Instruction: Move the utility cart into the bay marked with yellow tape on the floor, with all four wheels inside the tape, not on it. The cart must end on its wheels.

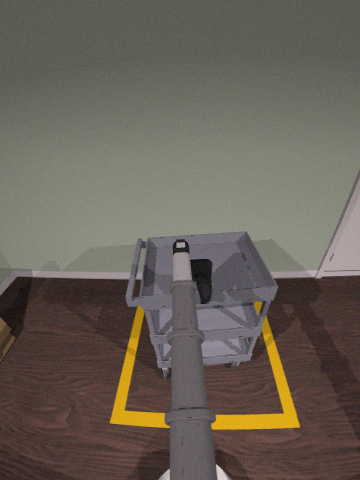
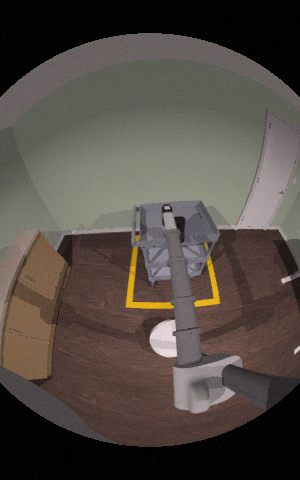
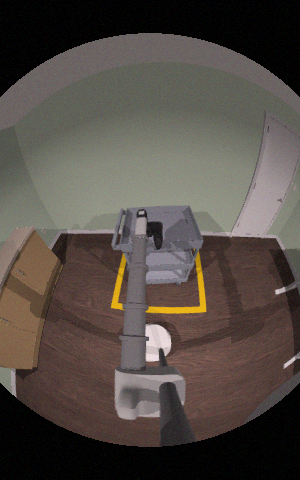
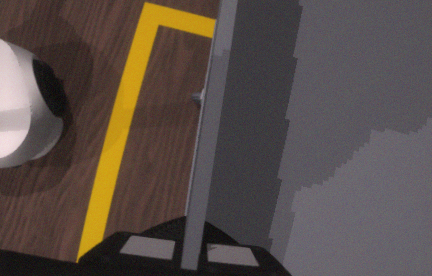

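Seen in the pictures: gripper, fingertip midpoint: [image 1: 203, 303] [image 3: 157, 248]; robot's base, origin of the base link: [image 2: 169, 337] [image 3: 150, 341].
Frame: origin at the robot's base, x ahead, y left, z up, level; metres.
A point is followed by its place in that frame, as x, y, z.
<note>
The grey utility cart [image 1: 232, 265] @(0.915, -0.277, 0.767) [image 2: 200, 220] @(0.908, -0.344, 0.768) [image 3: 177, 220] @(0.988, -0.280, 0.767) [image 4: 340, 90] @(0.765, 0.023, 0.767) stands upright, roughly square to the bay, with its handle on the left. The yellow tape [image 1: 250, 421] @(0.364, -0.364, -0.026) [image 2: 150, 304] @(0.411, 0.190, -0.026) [image 3: 175, 309] @(0.373, -0.286, -0.025) [image 4: 119, 140] @(0.402, -0.043, -0.026) shows in front and along both sides. Two front wheels [image 1: 166, 372] @(0.660, 0.141, 0.057) [image 1: 235, 365] @(0.685, -0.334, 0.034) are between the side strips and behind the front strip. The rear wheels and the back of the bay are hidden by the cart. My gripper [image 1: 204, 300] @(0.679, -0.088, 0.767) [image 3: 158, 245] @(0.679, -0.088, 0.767) [image 4: 189, 236] @(0.679, -0.088, 0.767) is shut on the near rim of the top tray, one finger on each side.
A green wall [image 1: 180, 150] @(1.613, -0.038, 1.237) stands close behind the cart. A wooden cabinet [image 2: 37, 300] @(0.235, 1.465, 0.445) [image 3: 30, 295] @(0.234, 1.465, 0.401) stands at the left, and a pale door [image 1: 347, 235] @(1.483, -1.530, 0.506) [image 2: 270, 170] @(1.472, -1.684, 1.193) [image 3: 260, 175] @(1.483, -1.526, 1.170) is at the right. My white round base part [image 2: 164, 340] @(-0.018, 0.058, 0.187) [image 3: 157, 340] @(0.021, -0.073, 0.187) is in front of the tape.
</note>
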